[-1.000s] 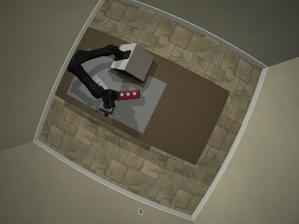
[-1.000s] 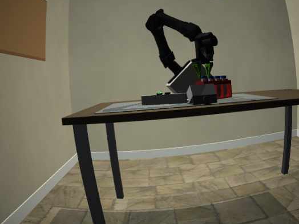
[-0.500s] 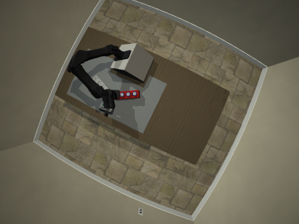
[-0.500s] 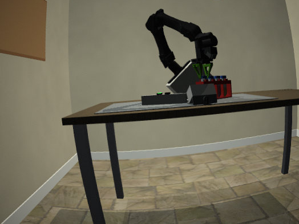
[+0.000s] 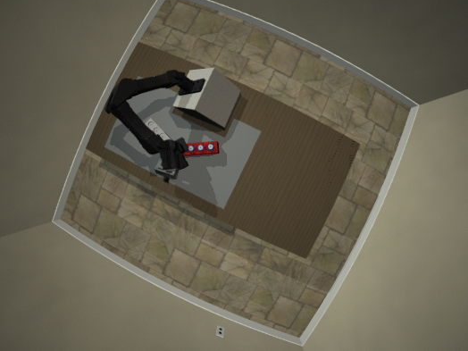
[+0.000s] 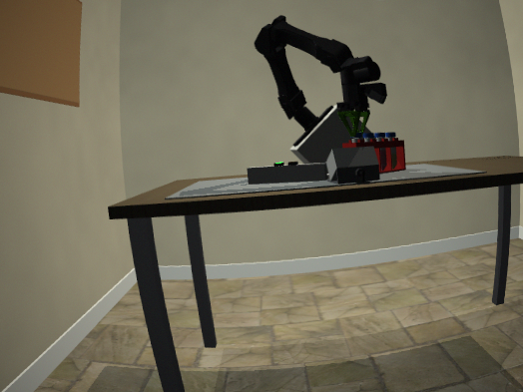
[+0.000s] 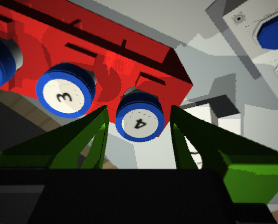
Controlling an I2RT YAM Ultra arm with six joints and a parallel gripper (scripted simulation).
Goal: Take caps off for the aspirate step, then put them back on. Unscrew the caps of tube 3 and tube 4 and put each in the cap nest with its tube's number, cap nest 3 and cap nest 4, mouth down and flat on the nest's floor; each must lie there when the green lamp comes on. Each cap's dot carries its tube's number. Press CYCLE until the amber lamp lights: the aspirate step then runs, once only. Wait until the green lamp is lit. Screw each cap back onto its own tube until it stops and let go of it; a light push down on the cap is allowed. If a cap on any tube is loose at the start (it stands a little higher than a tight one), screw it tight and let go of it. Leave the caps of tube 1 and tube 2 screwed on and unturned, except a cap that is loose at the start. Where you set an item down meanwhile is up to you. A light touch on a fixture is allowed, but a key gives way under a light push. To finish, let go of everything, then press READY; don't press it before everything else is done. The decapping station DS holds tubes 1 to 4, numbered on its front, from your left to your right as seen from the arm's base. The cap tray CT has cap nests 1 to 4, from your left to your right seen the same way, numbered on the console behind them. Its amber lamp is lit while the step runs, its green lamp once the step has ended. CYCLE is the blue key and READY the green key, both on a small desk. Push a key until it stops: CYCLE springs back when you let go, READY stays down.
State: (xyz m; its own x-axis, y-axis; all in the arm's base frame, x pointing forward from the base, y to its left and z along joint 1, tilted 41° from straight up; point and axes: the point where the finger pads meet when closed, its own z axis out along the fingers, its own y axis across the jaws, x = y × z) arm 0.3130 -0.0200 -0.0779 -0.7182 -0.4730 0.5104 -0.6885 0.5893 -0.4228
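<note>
My hand is right at the cap 4. The rest, counted from my hand: blue key (110 mm ahead, 50 mm to the right, 50 mm below); then cap 3 (20 mm behind, 50 mm to the left, 10 mm below); then cap 2 (40 mm behind, 100 mm to the left, 10 mm below).
</note>
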